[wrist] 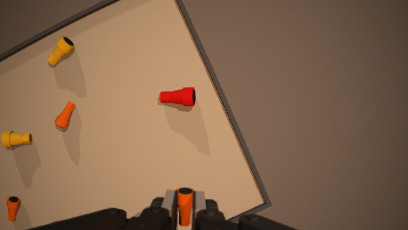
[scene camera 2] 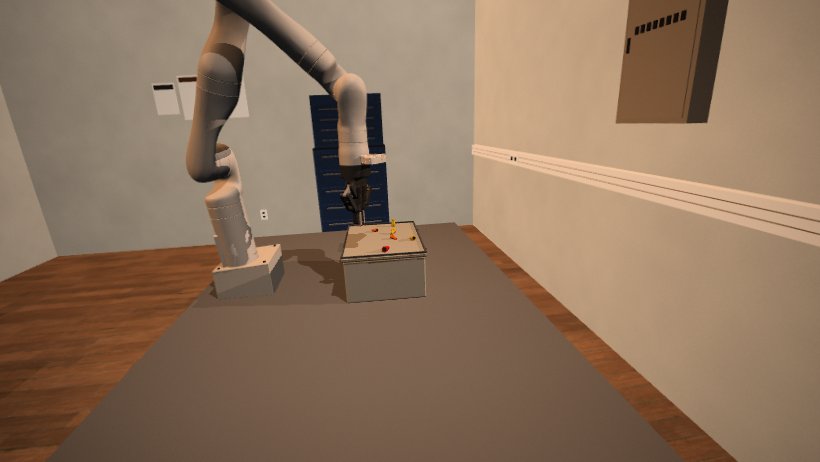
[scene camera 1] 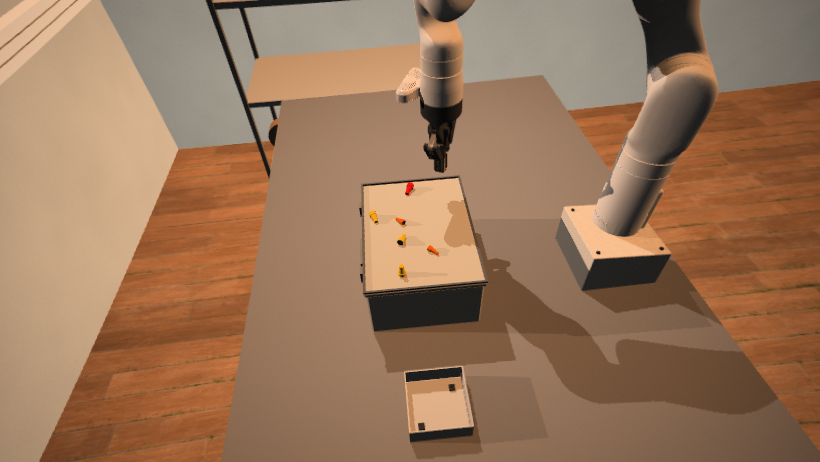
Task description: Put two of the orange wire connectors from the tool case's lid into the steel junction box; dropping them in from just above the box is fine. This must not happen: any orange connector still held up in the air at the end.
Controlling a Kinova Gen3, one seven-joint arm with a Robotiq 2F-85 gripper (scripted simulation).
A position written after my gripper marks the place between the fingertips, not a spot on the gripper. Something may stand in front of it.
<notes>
I see my gripper (scene camera 1: 440, 169) and a tool case (scene camera 1: 447, 288).
The tool case also shows in the wrist view (wrist: 122, 148) and in scene camera 2 (scene camera 2: 370, 274). My gripper is seen too in the wrist view (wrist: 185, 206) and in scene camera 2 (scene camera 2: 359, 225).
</notes>
